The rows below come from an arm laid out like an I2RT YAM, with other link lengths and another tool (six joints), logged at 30 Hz.
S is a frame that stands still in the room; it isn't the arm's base.
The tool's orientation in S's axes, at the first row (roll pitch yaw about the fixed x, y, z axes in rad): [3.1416, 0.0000, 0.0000]
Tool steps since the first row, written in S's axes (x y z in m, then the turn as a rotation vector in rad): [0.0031, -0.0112, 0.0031, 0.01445, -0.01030, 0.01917]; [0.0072, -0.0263, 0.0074, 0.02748, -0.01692, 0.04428]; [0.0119, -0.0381, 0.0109, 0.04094, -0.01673, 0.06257]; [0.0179, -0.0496, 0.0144, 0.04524, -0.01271, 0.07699]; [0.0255, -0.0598, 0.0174, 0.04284, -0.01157, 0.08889]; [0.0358, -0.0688, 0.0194, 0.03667, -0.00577, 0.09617]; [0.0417, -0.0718, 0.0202, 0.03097, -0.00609, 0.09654]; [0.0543, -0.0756, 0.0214, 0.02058, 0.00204, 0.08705]
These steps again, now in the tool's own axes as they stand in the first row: [0.0031, 0.0112, -0.0031, 0.01445, 0.01030, -0.01917]; [0.0072, 0.0263, -0.0074, 0.02748, 0.01692, -0.04428]; [0.0119, 0.0381, -0.0109, 0.04094, 0.01673, -0.06257]; [0.0179, 0.0496, -0.0144, 0.04524, 0.01271, -0.07699]; [0.0255, 0.0598, -0.0174, 0.04284, 0.01157, -0.08889]; [0.0358, 0.0688, -0.0194, 0.03667, 0.00577, -0.09617]; [0.0417, 0.0718, -0.0202, 0.03097, 0.00609, -0.09654]; [0.0543, 0.0756, -0.0214, 0.02058, -0.00204, -0.08705]
